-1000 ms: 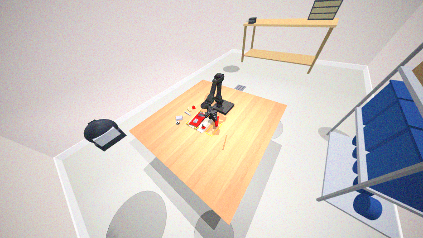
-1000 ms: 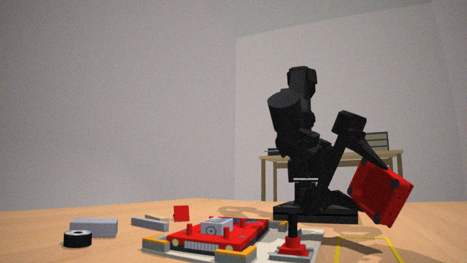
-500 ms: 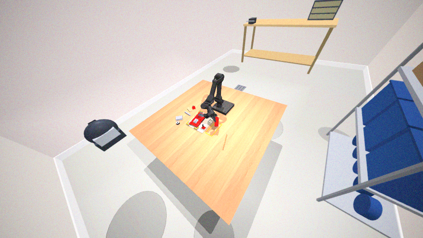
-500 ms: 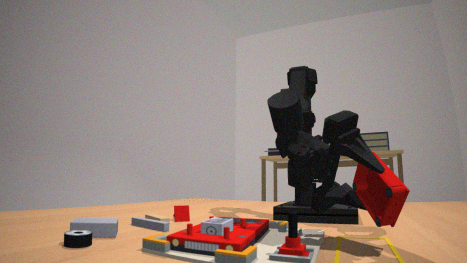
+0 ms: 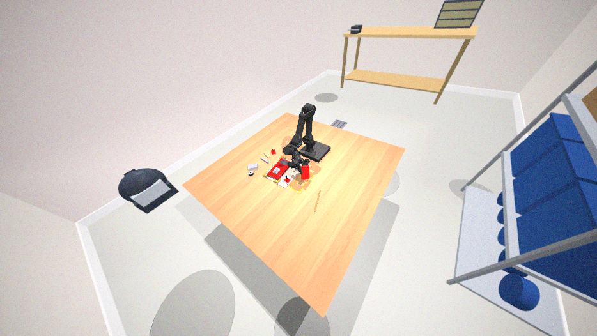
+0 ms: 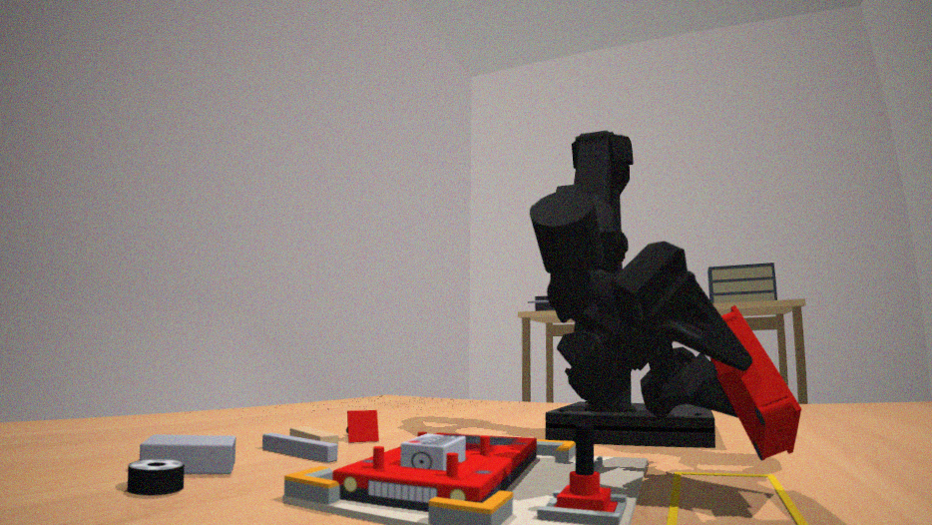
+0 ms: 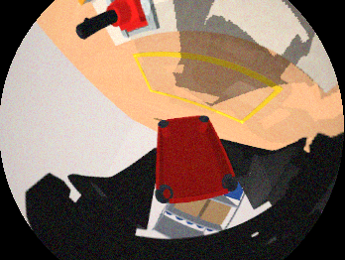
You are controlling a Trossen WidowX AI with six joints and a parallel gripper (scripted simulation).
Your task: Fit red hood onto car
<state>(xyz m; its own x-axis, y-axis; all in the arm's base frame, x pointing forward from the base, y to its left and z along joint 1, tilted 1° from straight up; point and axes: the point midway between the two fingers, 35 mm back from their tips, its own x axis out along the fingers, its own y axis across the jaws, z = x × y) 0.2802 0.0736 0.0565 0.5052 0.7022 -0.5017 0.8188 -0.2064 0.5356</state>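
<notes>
My gripper tip is 23 cm to the left of the grey engine block, 5 cm above it and 3 cm short of it. From my gripper tip the other things lie so: red hood (1 cm to the left, 1 cm above); black wheel (43 cm to the right, 11 cm ahead, 7 cm below).
</notes>
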